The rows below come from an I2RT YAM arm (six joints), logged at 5 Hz.
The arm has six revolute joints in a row. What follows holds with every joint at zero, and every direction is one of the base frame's.
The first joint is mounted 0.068 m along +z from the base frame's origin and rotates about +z.
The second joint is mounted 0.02 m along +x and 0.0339 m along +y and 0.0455 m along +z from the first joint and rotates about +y.
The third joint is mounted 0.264 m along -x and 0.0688 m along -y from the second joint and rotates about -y.
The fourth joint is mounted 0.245 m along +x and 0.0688 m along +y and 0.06 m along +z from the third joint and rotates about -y.
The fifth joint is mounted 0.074 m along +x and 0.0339 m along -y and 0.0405 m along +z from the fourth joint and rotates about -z.
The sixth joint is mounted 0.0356 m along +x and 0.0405 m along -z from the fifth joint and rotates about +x.
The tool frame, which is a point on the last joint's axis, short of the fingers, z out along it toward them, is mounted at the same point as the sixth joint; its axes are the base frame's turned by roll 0, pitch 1.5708 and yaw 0 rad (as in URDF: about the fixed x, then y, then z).
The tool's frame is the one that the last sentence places.
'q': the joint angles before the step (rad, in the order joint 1, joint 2, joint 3, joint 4, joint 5, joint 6). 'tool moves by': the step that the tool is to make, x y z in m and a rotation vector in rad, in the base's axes. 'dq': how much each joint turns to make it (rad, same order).
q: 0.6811, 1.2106, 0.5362, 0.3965, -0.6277, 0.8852
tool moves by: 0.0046, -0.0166, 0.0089, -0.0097, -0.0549, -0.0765
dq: -0.0607, -0.0589, 0.0001, -0.0460, 0.0262, -0.0431
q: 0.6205, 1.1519, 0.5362, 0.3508, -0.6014, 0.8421
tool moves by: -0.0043, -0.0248, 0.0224, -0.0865, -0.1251, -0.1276
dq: -0.0640, -0.1385, 0.0344, -0.1901, 0.0997, -0.1395
